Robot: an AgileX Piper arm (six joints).
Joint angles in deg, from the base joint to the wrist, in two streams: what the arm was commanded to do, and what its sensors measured. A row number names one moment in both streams.
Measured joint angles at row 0:
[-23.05, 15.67, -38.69, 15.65, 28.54, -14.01]
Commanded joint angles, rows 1 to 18:
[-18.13, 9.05, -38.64, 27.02, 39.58, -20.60]
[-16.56, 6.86, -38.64, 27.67, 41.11, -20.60]
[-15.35, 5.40, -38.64, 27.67, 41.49, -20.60]
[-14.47, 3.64, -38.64, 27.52, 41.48, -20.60]
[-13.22, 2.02, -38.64, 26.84, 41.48, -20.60]
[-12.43, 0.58, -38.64, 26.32, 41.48, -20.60]
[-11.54, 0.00, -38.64, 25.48, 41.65, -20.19]
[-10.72, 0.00, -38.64, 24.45, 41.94, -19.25]
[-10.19, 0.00, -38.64, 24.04, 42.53, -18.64]
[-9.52, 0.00, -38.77, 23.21, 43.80, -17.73]
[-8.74, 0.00, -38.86, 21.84, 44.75, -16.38]
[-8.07, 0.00, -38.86, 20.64, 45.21, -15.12]
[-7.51, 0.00, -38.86, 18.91, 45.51, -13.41]
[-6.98, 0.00, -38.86, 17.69, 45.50, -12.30]
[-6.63, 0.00, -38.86, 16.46, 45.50, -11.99]
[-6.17, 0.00, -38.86, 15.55, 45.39, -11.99]
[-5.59, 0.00, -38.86, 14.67, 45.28, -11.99]
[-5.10, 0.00, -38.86, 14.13, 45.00, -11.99]
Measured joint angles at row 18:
[-6.79, 0.12, -38.69, 17.69, 45.07, -13.27]
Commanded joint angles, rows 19 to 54:
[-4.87, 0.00, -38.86, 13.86, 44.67, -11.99]
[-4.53, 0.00, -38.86, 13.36, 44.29, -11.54]
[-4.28, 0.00, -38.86, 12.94, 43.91, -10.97]
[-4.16, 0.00, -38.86, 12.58, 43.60, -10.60]
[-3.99, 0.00, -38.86, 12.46, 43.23, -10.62]
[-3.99, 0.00, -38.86, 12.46, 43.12, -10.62]
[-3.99, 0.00, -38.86, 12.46, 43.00, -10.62]
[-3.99, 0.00, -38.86, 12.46, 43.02, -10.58]
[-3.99, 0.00, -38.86, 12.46, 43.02, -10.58]
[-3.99, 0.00, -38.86, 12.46, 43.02, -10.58]
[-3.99, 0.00, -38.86, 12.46, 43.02, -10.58]
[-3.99, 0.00, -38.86, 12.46, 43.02, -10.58]
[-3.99, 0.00, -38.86, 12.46, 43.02, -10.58]
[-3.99, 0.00, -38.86, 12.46, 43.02, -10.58]
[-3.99, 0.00, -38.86, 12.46, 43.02, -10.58]
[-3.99, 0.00, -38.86, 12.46, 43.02, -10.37]
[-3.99, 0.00, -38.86, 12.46, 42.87, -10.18]
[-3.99, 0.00, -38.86, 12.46, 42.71, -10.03]
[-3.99, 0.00, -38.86, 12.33, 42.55, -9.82]
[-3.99, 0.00, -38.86, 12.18, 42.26, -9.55]
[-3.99, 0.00, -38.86, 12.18, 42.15, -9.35]
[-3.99, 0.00, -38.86, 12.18, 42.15, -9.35]
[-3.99, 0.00, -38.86, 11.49, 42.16, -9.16]
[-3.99, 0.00, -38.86, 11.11, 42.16, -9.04]
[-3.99, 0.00, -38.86, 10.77, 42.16, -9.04]
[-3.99, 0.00, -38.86, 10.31, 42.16, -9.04]
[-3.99, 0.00, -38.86, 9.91, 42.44, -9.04]
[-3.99, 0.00, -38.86, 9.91, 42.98, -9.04]
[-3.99, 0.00, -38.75, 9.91, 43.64, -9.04]
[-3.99, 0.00, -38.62, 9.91, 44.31, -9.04]
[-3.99, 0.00, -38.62, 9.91, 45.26, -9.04]
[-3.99, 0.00, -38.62, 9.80, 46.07, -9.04]
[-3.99, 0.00, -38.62, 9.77, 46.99, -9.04]
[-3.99, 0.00, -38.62, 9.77, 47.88, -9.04]
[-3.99, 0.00, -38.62, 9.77, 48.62, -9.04]
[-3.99, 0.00, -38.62, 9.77, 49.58, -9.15]
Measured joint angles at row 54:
[-4.02, 0.03, -38.69, 10.49, 46.43, -9.25]
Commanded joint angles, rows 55 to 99:
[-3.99, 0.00, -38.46, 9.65, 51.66, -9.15]
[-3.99, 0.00, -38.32, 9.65, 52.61, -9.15]
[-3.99, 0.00, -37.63, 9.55, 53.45, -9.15]
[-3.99, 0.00, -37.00, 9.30, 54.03, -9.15]
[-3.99, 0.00, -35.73, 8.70, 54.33, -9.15]
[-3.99, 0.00, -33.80, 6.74, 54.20, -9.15]
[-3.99, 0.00, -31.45, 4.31, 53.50, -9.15]
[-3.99, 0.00, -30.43, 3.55, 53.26, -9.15]
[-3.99, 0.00, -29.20, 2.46, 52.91, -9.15]
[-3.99, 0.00, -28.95, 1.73, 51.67, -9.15]
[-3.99, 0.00, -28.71, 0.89, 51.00, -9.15]
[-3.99, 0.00, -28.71, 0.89, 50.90, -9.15]
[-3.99, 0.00, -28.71, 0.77, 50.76, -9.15]
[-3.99, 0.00, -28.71, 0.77, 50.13, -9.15]
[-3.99, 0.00, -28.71, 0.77, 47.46, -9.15]
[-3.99, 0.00, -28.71, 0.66, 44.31, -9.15]
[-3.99, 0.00, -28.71, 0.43, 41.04, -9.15]
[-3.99, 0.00, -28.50, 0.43, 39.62, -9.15]
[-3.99, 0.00, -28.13, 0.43, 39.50, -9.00]
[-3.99, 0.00, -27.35, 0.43, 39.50, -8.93]
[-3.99, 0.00, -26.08, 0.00, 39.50, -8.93]
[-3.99, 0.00, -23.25, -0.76, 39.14, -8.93]
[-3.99, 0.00, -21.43, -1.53, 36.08, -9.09]
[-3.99, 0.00, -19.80, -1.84, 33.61, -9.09]
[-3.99, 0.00, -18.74, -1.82, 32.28, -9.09]
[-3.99, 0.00, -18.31, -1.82, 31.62, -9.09]
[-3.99, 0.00, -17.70, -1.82, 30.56, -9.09]
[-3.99, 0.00, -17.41, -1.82, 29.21, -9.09]
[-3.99, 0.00, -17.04, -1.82, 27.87, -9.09]
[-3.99, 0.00, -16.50, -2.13, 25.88, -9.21]
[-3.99, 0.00, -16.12, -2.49, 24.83, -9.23]
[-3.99, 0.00, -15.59, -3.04, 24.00, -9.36]
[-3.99, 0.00, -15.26, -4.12, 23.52, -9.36]
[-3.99, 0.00, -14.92, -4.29, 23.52, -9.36]
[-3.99, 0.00, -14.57, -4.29, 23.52, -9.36]
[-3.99, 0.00, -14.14, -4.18, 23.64, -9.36]
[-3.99, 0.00, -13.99, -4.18, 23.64, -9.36]
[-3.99, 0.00, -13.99, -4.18, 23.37, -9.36]
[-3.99, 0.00, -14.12, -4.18, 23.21, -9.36]
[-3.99, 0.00, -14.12, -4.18, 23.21, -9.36]
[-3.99, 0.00, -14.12, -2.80, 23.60, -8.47]
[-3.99, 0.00, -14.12, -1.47, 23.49, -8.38]
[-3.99, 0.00, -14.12, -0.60, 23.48, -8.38]
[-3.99, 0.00, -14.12, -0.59, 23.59, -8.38]
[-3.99, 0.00, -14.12, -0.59, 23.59, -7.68]
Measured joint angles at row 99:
[-4.02, 0.20, -14.34, -1.59, 24.29, -8.56]
